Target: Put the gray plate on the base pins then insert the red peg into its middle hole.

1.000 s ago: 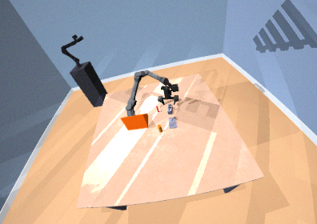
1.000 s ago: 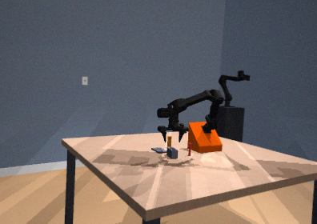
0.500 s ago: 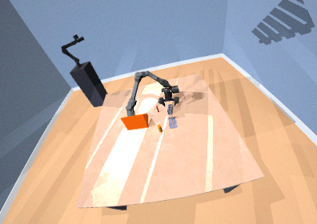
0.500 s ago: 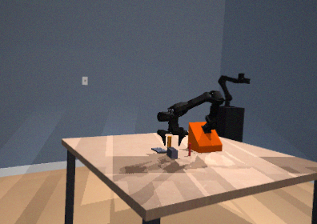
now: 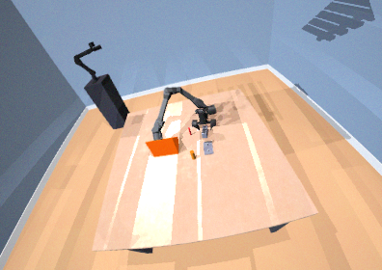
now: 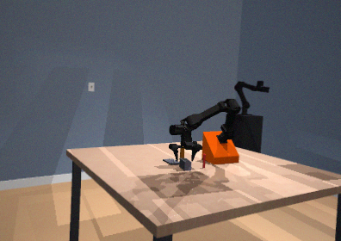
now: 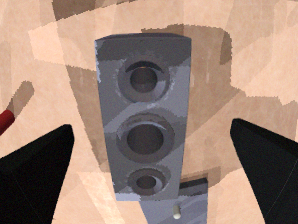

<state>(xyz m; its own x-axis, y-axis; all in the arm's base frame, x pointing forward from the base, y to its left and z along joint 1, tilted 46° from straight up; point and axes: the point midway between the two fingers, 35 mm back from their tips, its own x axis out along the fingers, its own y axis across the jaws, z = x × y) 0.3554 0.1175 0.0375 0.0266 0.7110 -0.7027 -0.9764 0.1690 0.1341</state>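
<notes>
My gripper tip is right at the gray plate. Also, from my gripper tip: red peg: 12 cm behind, 2 cm to the left; then orange-yellow object: 12 cm behind, 22 cm to the right; then base: 15 cm to the right, 3 cm below.
</notes>
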